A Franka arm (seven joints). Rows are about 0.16 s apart.
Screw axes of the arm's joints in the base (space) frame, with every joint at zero. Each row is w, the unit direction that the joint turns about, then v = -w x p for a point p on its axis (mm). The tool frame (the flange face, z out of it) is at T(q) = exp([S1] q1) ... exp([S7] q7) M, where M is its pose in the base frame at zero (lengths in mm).
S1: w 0 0 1 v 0 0 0
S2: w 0 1 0 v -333 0 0
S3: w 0 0 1 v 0 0 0
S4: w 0 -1 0 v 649 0 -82.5
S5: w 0 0 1 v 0 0 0
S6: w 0 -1 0 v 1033 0 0
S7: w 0 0 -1 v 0 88 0
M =
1 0 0 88
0 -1 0 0
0 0 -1 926
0 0 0 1
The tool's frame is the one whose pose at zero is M.
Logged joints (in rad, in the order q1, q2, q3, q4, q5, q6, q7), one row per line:
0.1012, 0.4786, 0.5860, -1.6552, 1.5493, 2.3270, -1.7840
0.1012, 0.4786, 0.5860, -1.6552, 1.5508, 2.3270, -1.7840
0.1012, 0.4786, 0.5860, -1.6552, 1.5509, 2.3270, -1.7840
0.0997, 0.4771, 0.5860, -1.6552, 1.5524, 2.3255, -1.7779
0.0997, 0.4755, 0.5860, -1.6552, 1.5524, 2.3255, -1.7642
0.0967, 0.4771, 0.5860, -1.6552, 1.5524, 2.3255, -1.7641
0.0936, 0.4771, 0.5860, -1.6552, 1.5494, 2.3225, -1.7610
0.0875, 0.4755, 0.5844, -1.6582, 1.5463, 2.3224, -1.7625
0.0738, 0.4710, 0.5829, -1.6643, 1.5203, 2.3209, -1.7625
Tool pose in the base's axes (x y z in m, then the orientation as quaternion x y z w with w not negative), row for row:
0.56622, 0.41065, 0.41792, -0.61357, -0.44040, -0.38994, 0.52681
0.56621, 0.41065, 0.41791, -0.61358, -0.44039, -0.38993, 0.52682
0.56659, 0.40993, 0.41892, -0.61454, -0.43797, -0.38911, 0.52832
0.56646, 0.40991, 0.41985, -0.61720, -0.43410, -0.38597, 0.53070
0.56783, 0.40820, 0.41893, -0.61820, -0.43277, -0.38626, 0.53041
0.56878, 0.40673, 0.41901, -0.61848, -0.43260, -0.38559, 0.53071
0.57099, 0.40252, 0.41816, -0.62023, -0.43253, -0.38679, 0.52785
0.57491, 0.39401, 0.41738, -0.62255, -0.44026, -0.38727, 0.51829
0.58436, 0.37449, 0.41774, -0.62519, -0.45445, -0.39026, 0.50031
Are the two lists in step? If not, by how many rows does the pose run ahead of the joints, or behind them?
The pose runs 1 row ahead of the joints: the pose in row i belongs to the joints in row i + 1.
